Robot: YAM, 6 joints.
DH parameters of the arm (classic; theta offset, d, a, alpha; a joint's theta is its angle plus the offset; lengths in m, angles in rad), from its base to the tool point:
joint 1: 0 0.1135 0.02 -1.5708
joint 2: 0 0 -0.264 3.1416
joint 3: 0.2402 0 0.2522 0
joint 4: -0.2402 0 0.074 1.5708
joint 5: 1.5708 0 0 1.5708
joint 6: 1.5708 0.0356 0 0
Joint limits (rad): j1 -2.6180..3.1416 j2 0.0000..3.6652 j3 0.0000..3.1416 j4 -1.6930..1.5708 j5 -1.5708..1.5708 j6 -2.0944..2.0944
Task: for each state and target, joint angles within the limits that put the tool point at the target. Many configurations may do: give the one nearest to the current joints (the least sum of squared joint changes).
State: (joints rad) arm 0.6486 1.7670 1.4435 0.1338 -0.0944 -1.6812
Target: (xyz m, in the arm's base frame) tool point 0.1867 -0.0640 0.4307
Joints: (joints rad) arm -0.3141 0.9055 1.0762 -0.0906 0.0897 -1.6812
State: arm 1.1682 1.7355 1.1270 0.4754 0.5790 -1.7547
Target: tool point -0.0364 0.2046 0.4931
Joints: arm 1.8316 1.0440 1.1582 0.5401 0.5167 -1.7547
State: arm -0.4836 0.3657 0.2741 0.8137 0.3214 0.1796
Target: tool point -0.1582 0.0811 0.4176
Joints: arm -0.5423 0.0000 0.7933 1.3977 0.3494 0.1796
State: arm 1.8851 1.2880 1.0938 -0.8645 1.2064 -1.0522
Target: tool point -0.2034 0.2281 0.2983
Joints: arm 2.4062 1.5123 1.2550 -0.7490 1.1633 -1.0522
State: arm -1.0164 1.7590 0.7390 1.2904 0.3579 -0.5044
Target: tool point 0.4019 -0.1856 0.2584
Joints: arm -0.4102 2.0037 1.1914 1.2089 0.2828 -0.5044
